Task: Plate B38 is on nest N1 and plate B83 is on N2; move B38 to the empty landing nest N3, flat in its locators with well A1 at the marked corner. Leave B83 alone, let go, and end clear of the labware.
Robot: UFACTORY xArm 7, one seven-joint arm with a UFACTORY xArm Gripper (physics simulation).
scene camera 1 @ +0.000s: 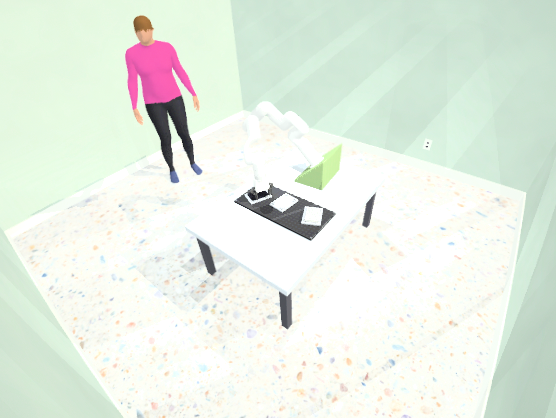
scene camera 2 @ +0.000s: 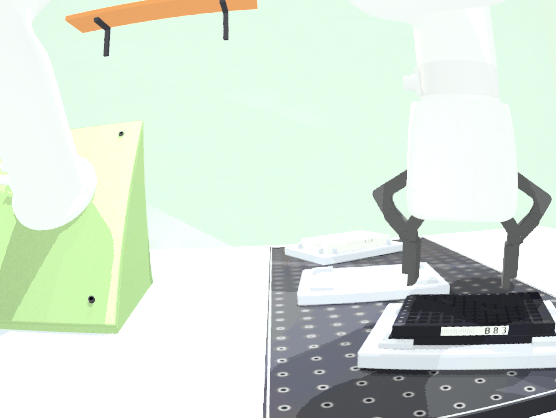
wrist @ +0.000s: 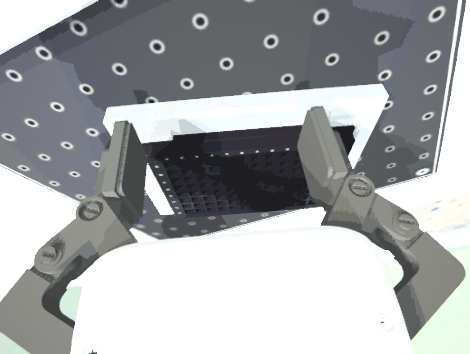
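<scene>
The black plate B83 (scene camera 2: 472, 315) (wrist: 225, 175) lies on a white nest (scene camera 2: 450, 359) (wrist: 240, 112), the nearest one in scene camera 2. My gripper (scene camera 1: 262, 190) (scene camera 2: 459, 286) (wrist: 221, 132) is open and points down over this plate, one finger towards each side; nothing is gripped. Whether a fingertip touches the plate cannot be told. The middle nest (scene camera 1: 284, 202) (scene camera 2: 357, 281) looks empty. The far nest (scene camera 2: 325, 258) carries a pale plate (scene camera 1: 312, 215) (scene camera 2: 350, 242), whose label is too small to read. Its A1 corner and the marked nest corners cannot be made out.
The nests stand on a dark perforated board (scene camera 1: 295, 217) (scene camera 2: 320, 345) (wrist: 250, 50) on the white table (scene camera 1: 260, 250). A green wedge-shaped stand (scene camera 1: 325, 167) (scene camera 2: 132, 240) is beside the arm's base. A person (scene camera 1: 157, 75) in pink stands behind the table. An orange shelf (scene camera 2: 165, 12) hangs on the wall.
</scene>
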